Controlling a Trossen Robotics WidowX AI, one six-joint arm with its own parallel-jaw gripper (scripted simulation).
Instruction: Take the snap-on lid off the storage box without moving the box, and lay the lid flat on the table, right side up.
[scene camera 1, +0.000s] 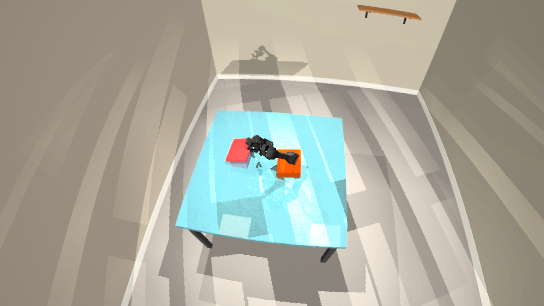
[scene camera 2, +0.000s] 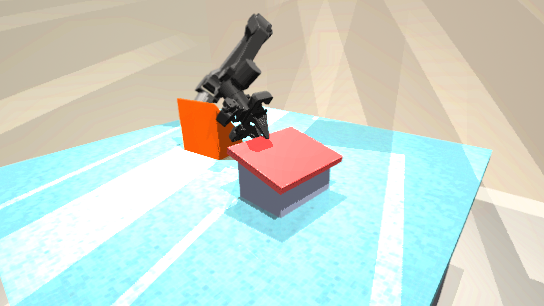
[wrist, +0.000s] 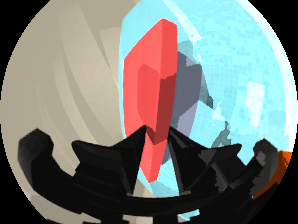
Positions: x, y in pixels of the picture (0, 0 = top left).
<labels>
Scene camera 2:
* gripper: 266, 141
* red lid: 288, 158
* grey storage box: 253, 189
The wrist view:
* gripper: 156, 128
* red lid: 150, 68
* grey storage box: 188, 83
</labels>
